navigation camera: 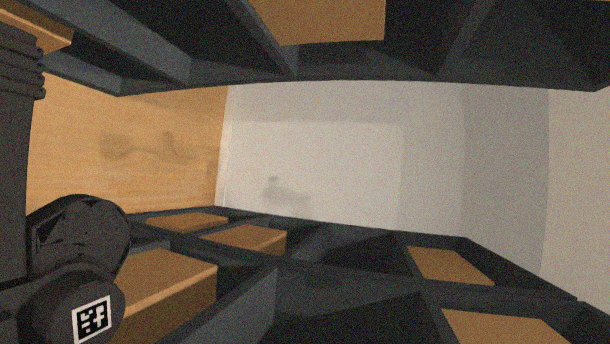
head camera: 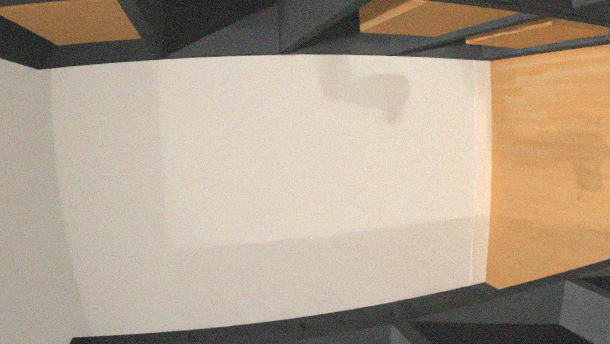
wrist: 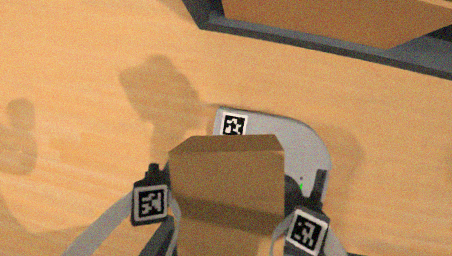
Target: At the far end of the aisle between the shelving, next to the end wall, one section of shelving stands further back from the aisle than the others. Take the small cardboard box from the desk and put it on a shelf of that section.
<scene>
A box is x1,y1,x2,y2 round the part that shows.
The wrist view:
gripper: [61,160,347,255]
small cardboard box: [168,134,284,255]
</scene>
